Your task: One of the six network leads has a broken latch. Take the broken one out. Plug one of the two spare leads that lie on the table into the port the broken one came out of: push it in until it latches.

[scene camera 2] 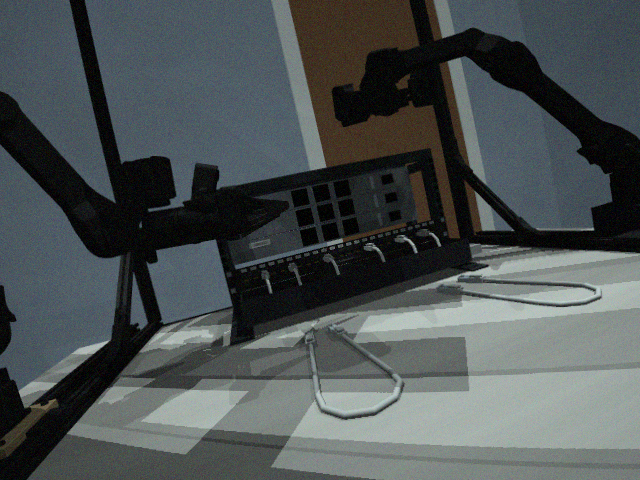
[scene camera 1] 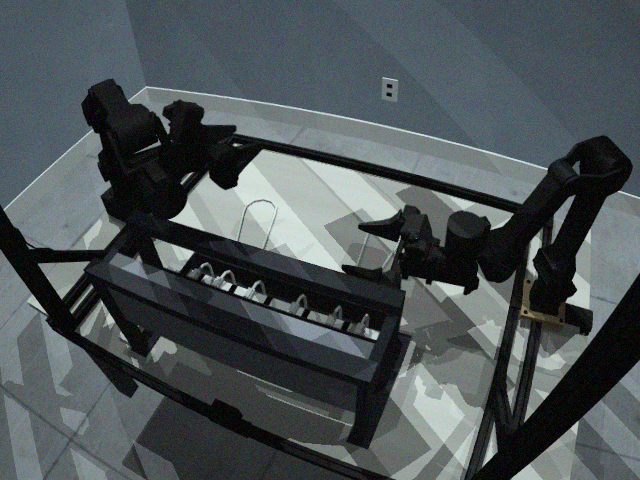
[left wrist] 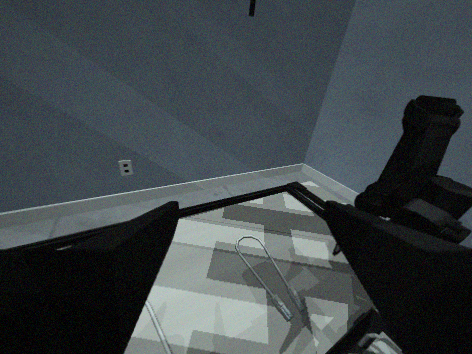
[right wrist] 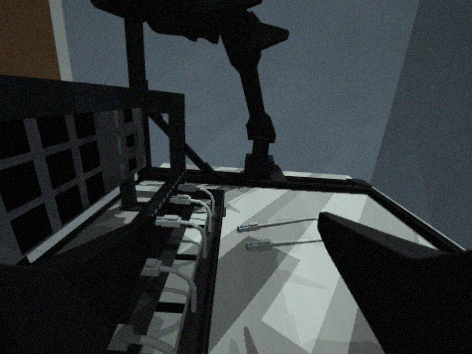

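Seen in the pictures: left gripper, between the fingertips: [scene camera 2: 380, 88] [scene camera 1: 249, 136] [left wrist: 251, 207] [right wrist: 277, 19]; right gripper, between the fingertips: [scene camera 2: 283, 209] [scene camera 1: 350, 246] [right wrist: 237, 222]; left arm's base, origin of its link: [scene camera 2: 633, 201] [scene camera 1: 124, 189] [right wrist: 259, 157]; right arm's base, origin of its link: [scene camera 1: 544, 301].
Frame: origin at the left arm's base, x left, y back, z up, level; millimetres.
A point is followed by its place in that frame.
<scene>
Six pale leads are plugged in a row in the dark rack [scene camera 1: 227, 330] @[x -294, y -601, z 195 mm] [scene camera 2: 356, 286] [right wrist: 75, 97] @[x -144, y -619, z 186 mm]; one is the far-right lead [scene camera 2: 435, 237] @[x -103, y -372, z 12 mm] in scene camera 2. No broken latch can be made out. One spare lead [scene camera 1: 262, 200] @[x 174, y -316, z -63 mm] [scene camera 2: 597, 292] @[x 174, y -314, z -61 mm] [right wrist: 257, 245] @[x -1, y -424, z -60 mm] lies looped on the table. The other spare lead [scene camera 2: 356, 413] @[x 244, y -646, z -62 mm] [left wrist: 248, 238] @[x 239, y -646, z -63 mm] lies on the table below my right gripper [scene camera 1: 352, 248] @[x -30, y -653, z 128 mm] [right wrist: 237, 220] @[x -30, y -653, z 128 mm], which is open and empty beside the rack. My left gripper [scene camera 1: 247, 138] @[x -11, y -459, z 283 mm] [left wrist: 251, 207] @[x -11, y -459, z 283 mm] is open and empty, high over the far table side, away from the spares.
The rack's upper panel and frame stand above the row of leads. Dark rails [scene camera 1: 392, 174] @[x 392, y -573, z -50 mm] edge the table, and dark posts [scene camera 2: 98, 77] @[x -298, y -989, z 530 mm] rise beside it. A wall outlet [scene camera 1: 389, 89] [left wrist: 126, 168] is on the wall behind. Patchy shadows cross the table.
</scene>
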